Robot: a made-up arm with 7 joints. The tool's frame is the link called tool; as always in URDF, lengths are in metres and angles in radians. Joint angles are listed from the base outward.
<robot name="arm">
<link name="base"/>
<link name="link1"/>
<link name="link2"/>
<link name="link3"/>
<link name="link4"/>
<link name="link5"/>
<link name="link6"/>
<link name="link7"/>
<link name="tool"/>
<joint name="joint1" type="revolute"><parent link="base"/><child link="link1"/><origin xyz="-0.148 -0.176 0.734" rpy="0 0 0"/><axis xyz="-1 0 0"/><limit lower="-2.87" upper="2.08"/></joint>
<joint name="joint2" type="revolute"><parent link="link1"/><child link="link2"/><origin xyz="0.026 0.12 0.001" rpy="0 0 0"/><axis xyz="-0.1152 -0.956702 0.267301"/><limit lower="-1.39" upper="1.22"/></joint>
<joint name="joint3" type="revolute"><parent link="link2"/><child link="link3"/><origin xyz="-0.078 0.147 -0.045" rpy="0 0 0"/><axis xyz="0.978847 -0.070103 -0.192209"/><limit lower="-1.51" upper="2.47"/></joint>
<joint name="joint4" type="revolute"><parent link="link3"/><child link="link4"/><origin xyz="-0.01 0.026 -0.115" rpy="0 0 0"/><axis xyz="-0.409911 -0.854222 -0.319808"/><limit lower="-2.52" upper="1.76"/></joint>
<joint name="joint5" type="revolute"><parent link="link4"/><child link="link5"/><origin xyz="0.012 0.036 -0.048" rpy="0 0 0"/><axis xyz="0 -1 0"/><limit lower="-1.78" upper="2.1"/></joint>
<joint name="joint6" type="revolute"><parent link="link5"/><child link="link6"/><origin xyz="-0.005 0.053 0.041" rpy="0 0 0"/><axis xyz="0.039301 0.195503 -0.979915"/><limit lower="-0.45" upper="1.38"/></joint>
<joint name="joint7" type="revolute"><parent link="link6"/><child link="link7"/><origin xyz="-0.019 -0.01 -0.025" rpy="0 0 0"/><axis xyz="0.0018 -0.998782 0.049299"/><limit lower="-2.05" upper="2.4"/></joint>
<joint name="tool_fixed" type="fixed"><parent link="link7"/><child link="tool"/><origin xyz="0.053 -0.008 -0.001" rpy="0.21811 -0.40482 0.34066"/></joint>
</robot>
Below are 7 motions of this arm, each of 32 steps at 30 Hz.
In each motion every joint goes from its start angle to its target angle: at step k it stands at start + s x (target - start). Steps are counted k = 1, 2, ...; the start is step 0. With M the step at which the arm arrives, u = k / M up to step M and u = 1 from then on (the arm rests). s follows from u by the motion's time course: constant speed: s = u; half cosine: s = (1 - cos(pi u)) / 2; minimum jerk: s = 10 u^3 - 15 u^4 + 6 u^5.
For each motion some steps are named. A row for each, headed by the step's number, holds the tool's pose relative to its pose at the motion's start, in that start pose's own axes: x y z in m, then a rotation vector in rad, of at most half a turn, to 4 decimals.
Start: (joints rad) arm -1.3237 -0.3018 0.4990 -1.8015 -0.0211 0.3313 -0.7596
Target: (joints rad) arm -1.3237 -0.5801 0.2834 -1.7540 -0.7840 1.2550 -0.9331
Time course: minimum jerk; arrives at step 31
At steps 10, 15, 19, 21, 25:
10: -0.0091 0.0015 -0.0071 0.1310 0.1105 -0.2569
15: -0.0234 0.0095 -0.0139 0.2880 0.2797 -0.6233
19: -0.0346 0.0208 -0.0158 0.3875 0.4323 -0.9370
21: -0.0386 0.0266 -0.0154 0.4186 0.4993 -1.0724
25: -0.0432 0.0352 -0.0137 0.4480 0.5931 -1.2612

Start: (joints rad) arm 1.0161 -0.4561 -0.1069 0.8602 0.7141 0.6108 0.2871
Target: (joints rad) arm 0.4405 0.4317 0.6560 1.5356 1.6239 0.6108 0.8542
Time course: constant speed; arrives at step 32
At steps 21, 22, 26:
21: 0.1311 0.0663 -0.0683 -0.9752 -1.3990 -0.3193
22: 0.1395 0.0672 -0.0733 -1.0465 -1.4442 -0.3166
26: 0.1749 0.0670 -0.0946 -1.3483 -1.5969 -0.2808

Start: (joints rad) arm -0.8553 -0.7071 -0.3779 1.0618 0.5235 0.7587 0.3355
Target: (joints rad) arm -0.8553 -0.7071 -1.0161 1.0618 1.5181 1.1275 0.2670
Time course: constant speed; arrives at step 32
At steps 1, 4, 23, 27, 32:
1: -0.0023 -0.0031 0.0007 0.0160 -0.0328 0.0012
4: -0.0089 -0.0126 0.0020 0.0687 -0.1294 0.0021
23: -0.0411 -0.0792 -0.0142 0.5551 -0.6440 -0.0765
27: -0.0445 -0.0926 -0.0227 0.6879 -0.7242 -0.1080
32: -0.0467 -0.1081 -0.0353 0.8668 -0.8073 -0.1526

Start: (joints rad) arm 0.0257 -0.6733 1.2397 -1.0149 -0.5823 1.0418 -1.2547
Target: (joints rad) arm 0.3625 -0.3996 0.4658 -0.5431 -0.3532 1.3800 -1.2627
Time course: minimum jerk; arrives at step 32
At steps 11, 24, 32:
11: 0.0264 -0.0048 0.0572 0.2429 -0.2783 -0.0730
24: 0.0357 -0.0677 0.2647 0.8843 -1.2030 -0.1354
32: 0.0247 -0.0838 0.2969 0.9659 -1.3574 -0.1234

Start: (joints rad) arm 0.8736 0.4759 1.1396 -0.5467 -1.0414 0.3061 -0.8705
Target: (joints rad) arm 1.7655 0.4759 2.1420 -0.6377 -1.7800 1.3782 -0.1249
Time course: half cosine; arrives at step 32
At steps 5, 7, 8, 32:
5: -0.0022 -0.0138 -0.0025 0.0113 0.0047 -0.0548
7: -0.0049 -0.0265 -0.0047 0.0169 0.0089 -0.1069
8: -0.0069 -0.0341 -0.0060 0.0181 0.0113 -0.1390
32: -0.1244 -0.1917 -0.0228 -0.5350 0.1083 -0.8656

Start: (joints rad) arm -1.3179 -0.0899 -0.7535 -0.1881 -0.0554 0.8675 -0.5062
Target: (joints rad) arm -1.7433 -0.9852 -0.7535 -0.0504 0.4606 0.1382 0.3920
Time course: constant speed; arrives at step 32
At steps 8, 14, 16, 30, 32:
8: -0.0452 -0.0043 0.0565 0.0267 -0.0551 0.3603
14: -0.0752 -0.0112 0.1052 0.1106 -0.1217 0.6229
16: -0.0843 -0.0145 0.1226 0.1506 -0.1487 0.7067
30: -0.1286 -0.0582 0.2556 0.5876 -0.3976 1.1967
32: -0.1314 -0.0677 0.2754 0.6707 -0.4407 1.2476

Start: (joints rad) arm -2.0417 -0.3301 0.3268 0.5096 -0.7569 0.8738 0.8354
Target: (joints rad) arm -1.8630 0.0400 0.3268 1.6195 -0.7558 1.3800 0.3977
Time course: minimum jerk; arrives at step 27
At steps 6, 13, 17, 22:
6: 0.0008 -0.0017 -0.0082 -0.0516 -0.0545 -0.0792
13: 0.0051 -0.0115 -0.0469 -0.1945 -0.3412 -0.5453
17: 0.0081 -0.0182 -0.0718 -0.1623 -0.5450 -0.8986
22: 0.0116 -0.0231 -0.0922 -0.0485 -0.7144 -1.1889

